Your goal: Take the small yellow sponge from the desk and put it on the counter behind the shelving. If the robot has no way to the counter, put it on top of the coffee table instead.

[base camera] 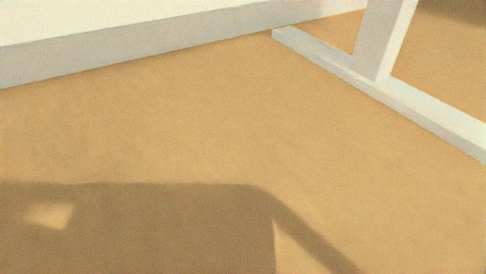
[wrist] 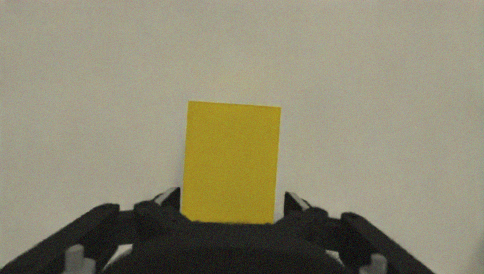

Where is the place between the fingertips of my gripper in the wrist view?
232,201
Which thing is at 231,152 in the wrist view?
A small yellow sponge.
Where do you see a white desk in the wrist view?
At 374,120
